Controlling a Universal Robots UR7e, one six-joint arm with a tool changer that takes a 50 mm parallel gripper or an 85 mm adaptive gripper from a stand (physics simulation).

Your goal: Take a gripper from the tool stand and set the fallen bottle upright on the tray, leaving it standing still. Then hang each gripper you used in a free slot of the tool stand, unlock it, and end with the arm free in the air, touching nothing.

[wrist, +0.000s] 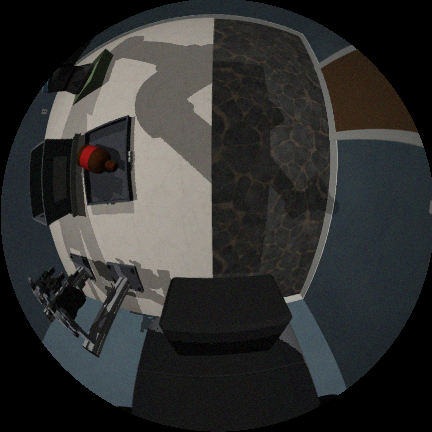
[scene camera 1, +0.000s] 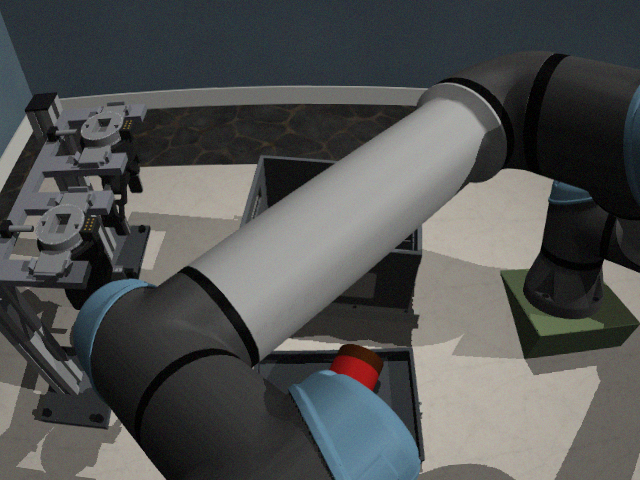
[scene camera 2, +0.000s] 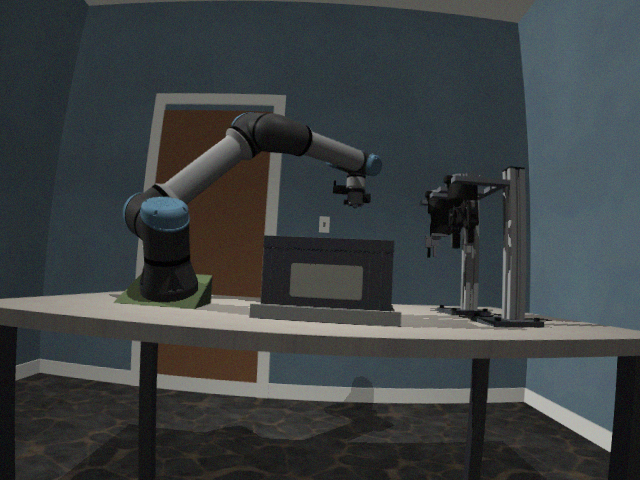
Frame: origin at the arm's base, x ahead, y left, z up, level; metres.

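Seen in the pictures: hand at its tool point: (scene camera 2: 355, 205); arm's base at its link origin: (wrist: 84, 78) (scene camera 1: 562, 294) (scene camera 2: 169, 288).
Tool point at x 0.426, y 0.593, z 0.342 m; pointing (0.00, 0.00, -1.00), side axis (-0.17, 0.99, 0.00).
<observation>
Offsets run from my tool point to a thing's top centre. "spot": to the spot under its first point.
The brown bottle with a red band {dy -0.345, dx -0.059, dz -0.302 m} (scene camera 1: 356, 369) (wrist: 95, 158) lies on its side on the dark tray (scene camera 1: 399, 379) (wrist: 133, 182), with its neck pointing away from the box. In the scene camera 1 view the arm hides part of it. The arm's bare tool changer (scene camera 2: 355, 198) is high in the air and carries no gripper. The tool stand (scene camera 2: 514, 242) (wrist: 111, 310) holds two grippers. Their round coupling plates {spot: dy -0.361, dx +0.289, dz -0.033 m} (scene camera 1: 61, 224) {spot: dy -0.536, dx +0.317, dz -0.033 m} (scene camera 1: 102, 129) show from above. Whether their fingers are open or shut is unclear.
A dark, open-topped box {dy -0.615, dx -0.002, dz -0.206 m} (scene camera 1: 377, 281) (scene camera 2: 325, 245) (wrist: 59, 175) stands beside the tray, on the side towards scene camera 2. The arm's base is on a green block (scene camera 1: 568, 335) (scene camera 2: 204, 294) (wrist: 97, 75), across the box from the stand. The forearm passes above the box in the scene camera 1 view.
</observation>
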